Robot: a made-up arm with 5 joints.
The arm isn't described. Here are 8 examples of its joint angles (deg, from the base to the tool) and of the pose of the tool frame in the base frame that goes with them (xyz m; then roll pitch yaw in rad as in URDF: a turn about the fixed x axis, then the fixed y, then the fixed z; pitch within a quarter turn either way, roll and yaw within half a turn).
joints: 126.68 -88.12 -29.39 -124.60 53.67
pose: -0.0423 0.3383 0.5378 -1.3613 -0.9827 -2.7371
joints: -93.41 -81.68 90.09 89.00 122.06
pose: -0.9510 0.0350 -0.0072 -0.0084 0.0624 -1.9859
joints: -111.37 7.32 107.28 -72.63 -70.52
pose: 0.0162 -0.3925 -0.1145 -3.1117 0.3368 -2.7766
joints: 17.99 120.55 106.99 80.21 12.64
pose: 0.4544 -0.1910 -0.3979 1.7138 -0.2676 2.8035
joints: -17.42 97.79 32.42 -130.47 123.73
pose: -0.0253 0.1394 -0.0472 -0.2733 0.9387 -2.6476
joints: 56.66 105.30 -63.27 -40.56 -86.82
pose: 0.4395 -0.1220 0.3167 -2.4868 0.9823 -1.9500
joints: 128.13 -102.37 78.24 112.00 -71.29
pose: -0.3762 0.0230 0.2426 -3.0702 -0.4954 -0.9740
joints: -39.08 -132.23 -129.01 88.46 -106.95
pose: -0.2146 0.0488 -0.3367 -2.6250 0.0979 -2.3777
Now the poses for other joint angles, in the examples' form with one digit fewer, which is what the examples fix.
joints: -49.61 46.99 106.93 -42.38 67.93
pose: 0.159 -0.187 -0.253 1.834 -0.138 0.735
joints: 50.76 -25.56 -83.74 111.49 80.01
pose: -0.650 0.263 0.857 -0.969 0.333 -2.621
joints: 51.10 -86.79 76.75 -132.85 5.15
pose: -0.231 0.208 0.297 -1.052 -0.538 -2.593
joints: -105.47 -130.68 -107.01 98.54 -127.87
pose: -0.342 0.374 -0.074 2.786 0.356 -3.071
